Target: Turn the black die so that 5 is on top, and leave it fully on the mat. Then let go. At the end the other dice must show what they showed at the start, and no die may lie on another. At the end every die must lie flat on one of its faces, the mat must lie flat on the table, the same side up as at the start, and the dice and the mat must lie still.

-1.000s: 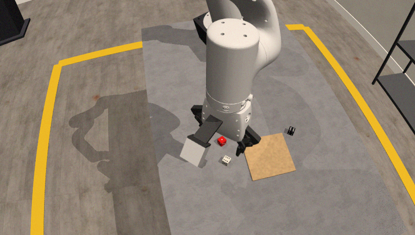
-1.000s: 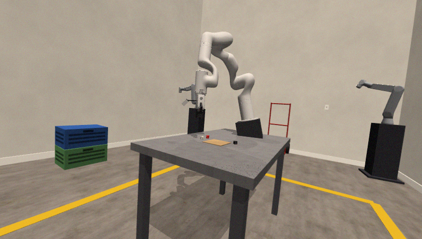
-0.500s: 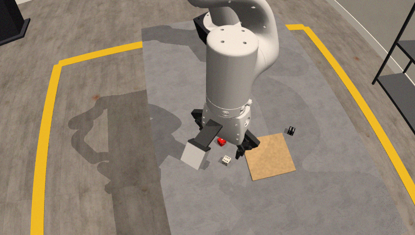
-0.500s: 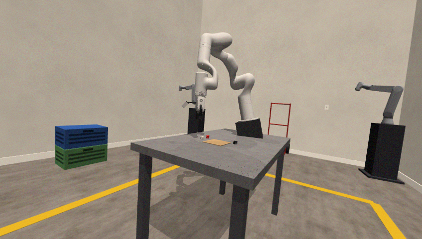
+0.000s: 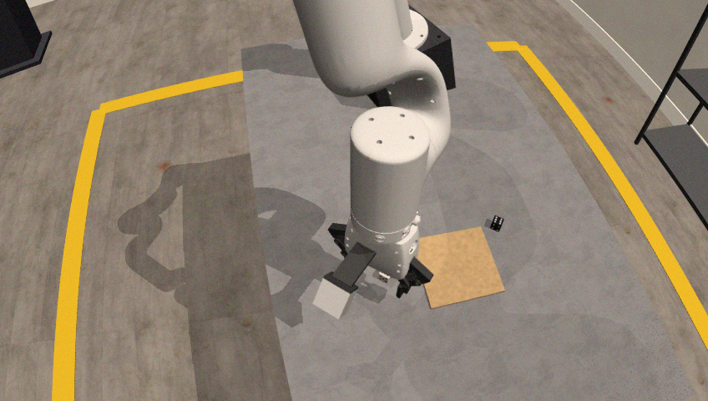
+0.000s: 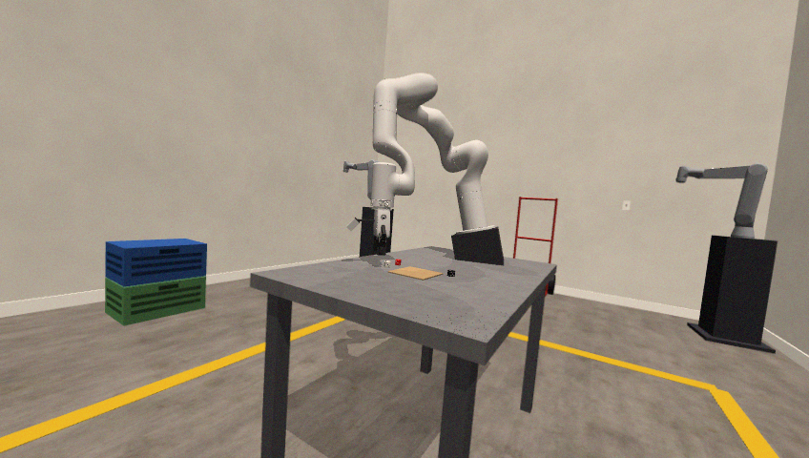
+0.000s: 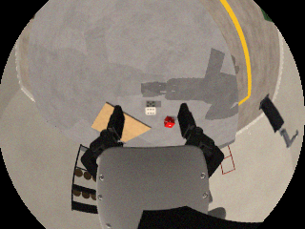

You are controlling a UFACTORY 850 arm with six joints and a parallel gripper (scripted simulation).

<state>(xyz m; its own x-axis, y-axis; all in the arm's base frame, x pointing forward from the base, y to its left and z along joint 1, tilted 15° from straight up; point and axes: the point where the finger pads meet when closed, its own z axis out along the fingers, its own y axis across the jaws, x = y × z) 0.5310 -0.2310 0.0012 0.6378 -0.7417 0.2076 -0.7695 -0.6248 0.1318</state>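
Right now the white die is 50 mm below my hand, 30 mm to the left of it and 20 mm behind it. Round my hand: mat: 150 mm to the left, 60 mm below; then black die: 260 mm to the left, 50 mm below, 50 mm behind; then red die: 90 mm behind, 50 mm below, 40 mm to the left.
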